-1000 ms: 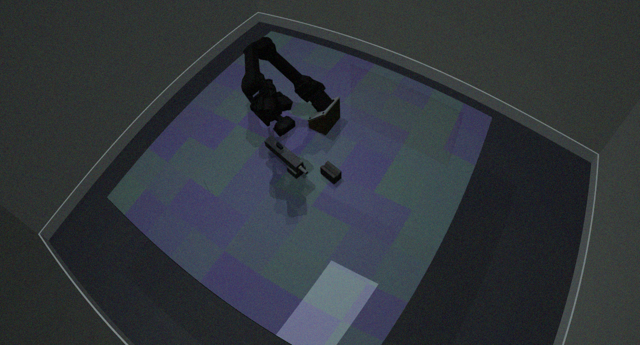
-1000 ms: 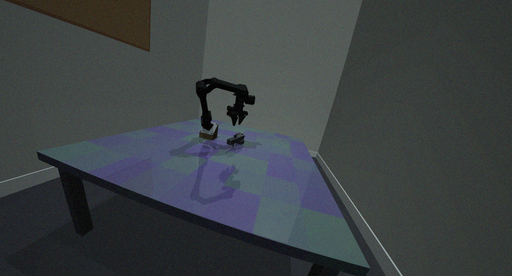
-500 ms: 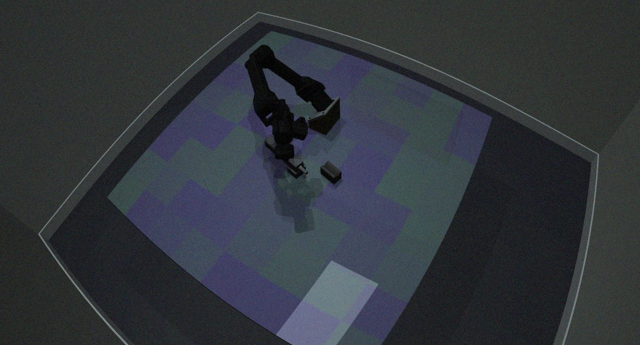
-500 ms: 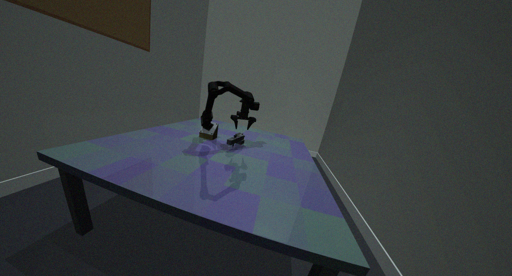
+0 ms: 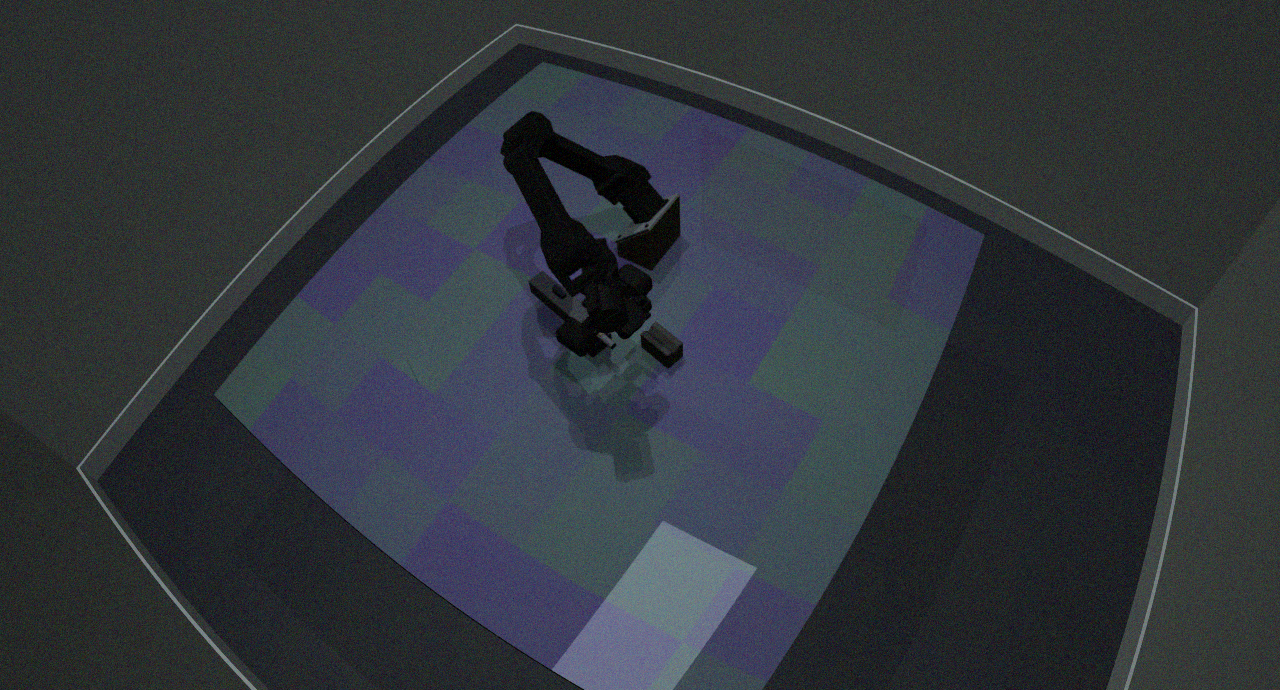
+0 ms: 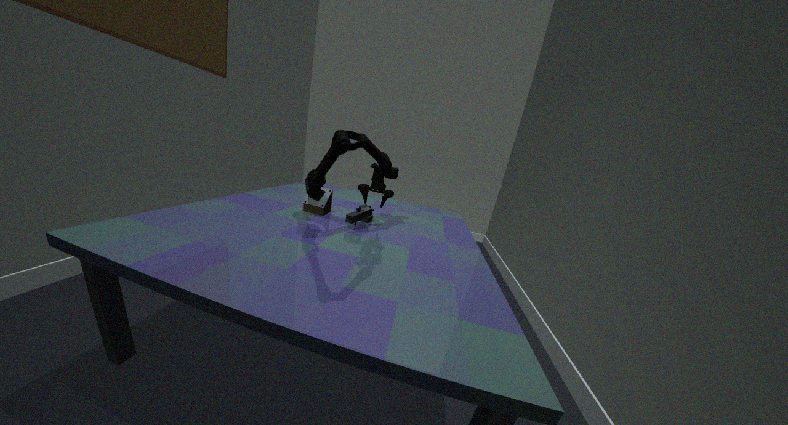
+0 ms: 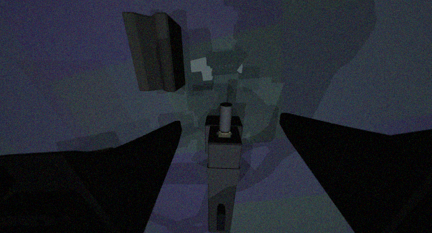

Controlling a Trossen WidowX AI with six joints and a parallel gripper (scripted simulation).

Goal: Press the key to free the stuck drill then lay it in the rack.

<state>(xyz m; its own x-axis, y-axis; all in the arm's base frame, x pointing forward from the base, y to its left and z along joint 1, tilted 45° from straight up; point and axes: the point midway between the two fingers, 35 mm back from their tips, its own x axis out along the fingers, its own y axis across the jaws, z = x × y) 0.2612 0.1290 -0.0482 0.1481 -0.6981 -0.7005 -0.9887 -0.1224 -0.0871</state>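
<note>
My gripper tip is 50 mm to the left of the drill, 20 mm above it and 10 mm past it. From my gripper tip the other things lie so: dark key (140 mm to the right, 20 mm below, 10 mm behind); then grey holder block (110 mm to the right, 30 mm below, 10 mm behind).
</note>
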